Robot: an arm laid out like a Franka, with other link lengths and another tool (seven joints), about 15 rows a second.
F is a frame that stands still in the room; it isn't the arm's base.
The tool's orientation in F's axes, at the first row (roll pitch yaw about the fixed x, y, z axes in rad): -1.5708 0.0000 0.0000
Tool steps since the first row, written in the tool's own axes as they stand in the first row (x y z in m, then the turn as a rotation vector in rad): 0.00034 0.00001 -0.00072 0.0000 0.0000 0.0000; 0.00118 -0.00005 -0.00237 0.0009 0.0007 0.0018; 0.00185 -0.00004 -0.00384 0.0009 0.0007 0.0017; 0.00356 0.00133 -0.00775 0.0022 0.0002 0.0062; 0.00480 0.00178 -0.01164 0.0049 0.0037 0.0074; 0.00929 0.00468 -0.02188 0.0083 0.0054 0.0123; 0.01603 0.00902 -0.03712 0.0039 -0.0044 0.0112; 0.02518 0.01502 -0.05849 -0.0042 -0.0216 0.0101
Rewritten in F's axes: 0.00034 -0.00072 -0.00001 0.0000 0.0000 0.0000; 0.00118 -0.00237 0.00005 0.0009 0.0018 -0.0007; 0.00185 -0.00384 0.00004 0.0009 0.0017 -0.0007; 0.00356 -0.00775 -0.00133 0.0022 0.0062 -0.0002; 0.00480 -0.01164 -0.00178 0.0049 0.0074 -0.0037; 0.00929 -0.02188 -0.00468 0.0083 0.0123 -0.0054; 0.01603 -0.03712 -0.00902 0.0039 0.0112 0.0044; 0.02518 -0.05849 -0.01502 -0.0042 0.0101 0.0216
